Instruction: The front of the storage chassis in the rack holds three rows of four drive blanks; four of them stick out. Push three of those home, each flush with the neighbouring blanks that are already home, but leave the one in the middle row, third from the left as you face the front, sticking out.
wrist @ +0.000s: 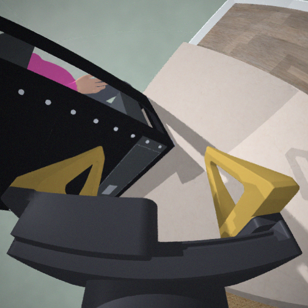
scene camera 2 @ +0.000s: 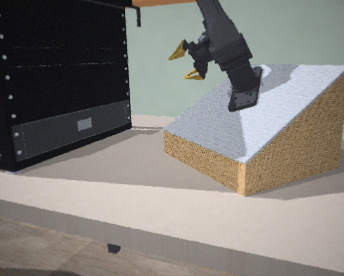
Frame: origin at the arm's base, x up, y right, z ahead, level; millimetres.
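Where they show: gripper, fingertip midpoint: (scene camera 2: pixel 176 68); arm's base, link origin: (scene camera 2: pixel 246 89).
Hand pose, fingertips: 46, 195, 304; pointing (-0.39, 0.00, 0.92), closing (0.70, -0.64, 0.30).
Observation:
Each offset is from my fingertips to the top centre of the thing, as dx, dy, dz. "pt": to the spot under its first point. Level surfaces: height alone.
The black rack @(pt -35, -565, +150) (scene camera 2: pixel 7 95) (wrist: pixel 45 132) stands at the left in both views, with a row of bright screws along its upright. A grey panel @(-106, -326, +159) (scene camera 2: pixel 50 131) (wrist: pixel 131 165) with a pale label closes its lowest part. The drive blanks and the chassis front cannot be made out in either view; the rack's dark face shows thin faint lines in the scene view. My gripper (scene camera 2: pixel 177 68) (wrist: pixel 154 151) is open and empty, its two yellow fingers wide apart. It is in the air to the right of the rack, above the table, apart from the rack.
A wedge block (scene camera 2: pixel 295 135) with a grey sloping top stands on the table @(dx -225) (scene camera 2: pixel 100 200) (wrist: pixel 187 75), right of the rack, with the arm's dark base plate (scene camera 2: pixel 245 97) over its slope. A black bracket (scene camera 2: pixel 138 17) juts from the rack's top. A person's hand (wrist: pixel 91 84) shows behind the rack.

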